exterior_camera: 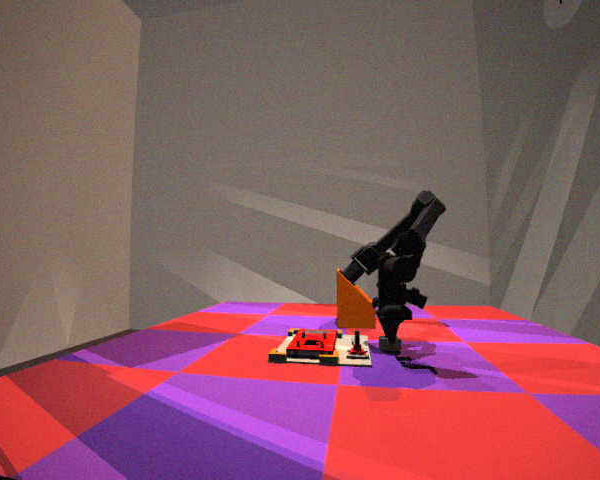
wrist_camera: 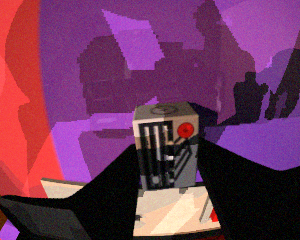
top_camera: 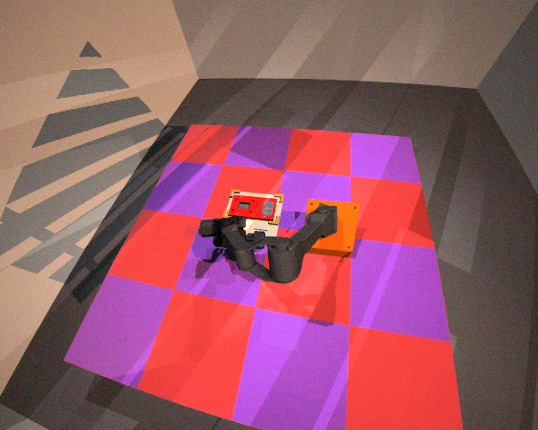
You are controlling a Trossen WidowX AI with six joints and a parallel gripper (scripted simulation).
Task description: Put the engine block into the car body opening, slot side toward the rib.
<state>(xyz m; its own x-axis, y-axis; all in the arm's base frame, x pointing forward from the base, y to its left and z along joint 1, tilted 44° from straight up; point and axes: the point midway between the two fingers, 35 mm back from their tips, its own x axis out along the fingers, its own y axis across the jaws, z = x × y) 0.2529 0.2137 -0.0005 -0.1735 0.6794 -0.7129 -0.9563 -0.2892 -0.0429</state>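
Right now the stand is 8 cm ahead of my gripper tip, 7 cm to the right of it and 1 cm above it. Round my gripper tip: engine block 1 cm below.
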